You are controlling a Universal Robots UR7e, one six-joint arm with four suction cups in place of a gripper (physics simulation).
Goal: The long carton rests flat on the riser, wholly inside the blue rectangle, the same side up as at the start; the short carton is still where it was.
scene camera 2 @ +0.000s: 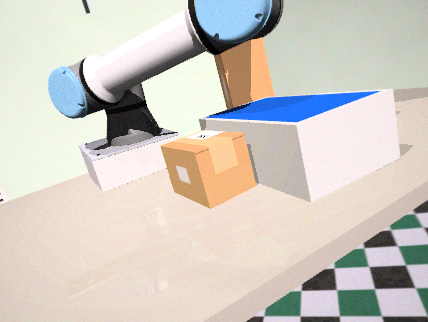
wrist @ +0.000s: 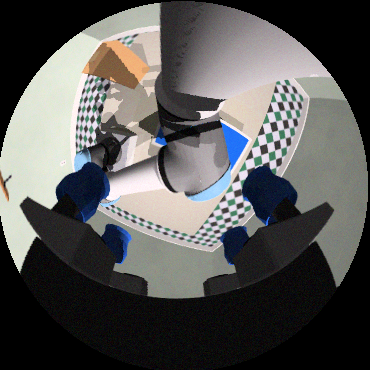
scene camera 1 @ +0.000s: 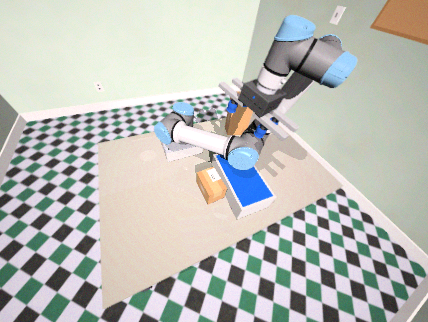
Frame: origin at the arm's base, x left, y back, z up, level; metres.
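Seen in the pictures: hand, tool point: (wrist: 174, 218) (scene camera 1: 250, 118); arm's base, link origin: (scene camera 2: 134, 137) (wrist: 110, 150).
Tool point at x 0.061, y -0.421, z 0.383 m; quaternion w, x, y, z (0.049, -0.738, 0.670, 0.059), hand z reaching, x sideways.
Offsets run from my tool point to a thing's top centre. Level surfaces: height alone.
The long carton @(dy +0.364, dx +0.372, dz -0.175 m) (scene camera 1: 237, 121) (scene camera 2: 246, 71) (wrist: 115, 63) stands on end, tilted, behind the far end of the white riser @(dy -0.034, dx +0.043, dz -0.355 m) (scene camera 1: 252, 209) (scene camera 2: 345, 149). The riser's top is the blue rectangle @(dy -0.034, dx +0.043, dz -0.355 m) (scene camera 1: 248, 185) (scene camera 2: 294, 103) (wrist: 237, 144), and nothing lies on it. The short carton @(dy +0.035, dx -0.113, dz -0.372 m) (scene camera 1: 211, 184) (scene camera 2: 211, 166) sits on the beige top against the riser's left side, label up. My suction tool (scene camera 1: 253, 117) (wrist: 176, 214) hangs in the air above the long carton, apart from it, its cups bare. In the wrist view my own arm hides the short carton.
My arm's base block (scene camera 1: 179, 151) (scene camera 2: 127, 162) stands behind the short carton. The forearm and elbow (scene camera 1: 241, 156) (scene camera 2: 221, 20) reach low over the riser's far end. The beige top @(dz -0.475 m) (scene camera 1: 138, 225) ends at checkered floor; walls stand close on the far side.
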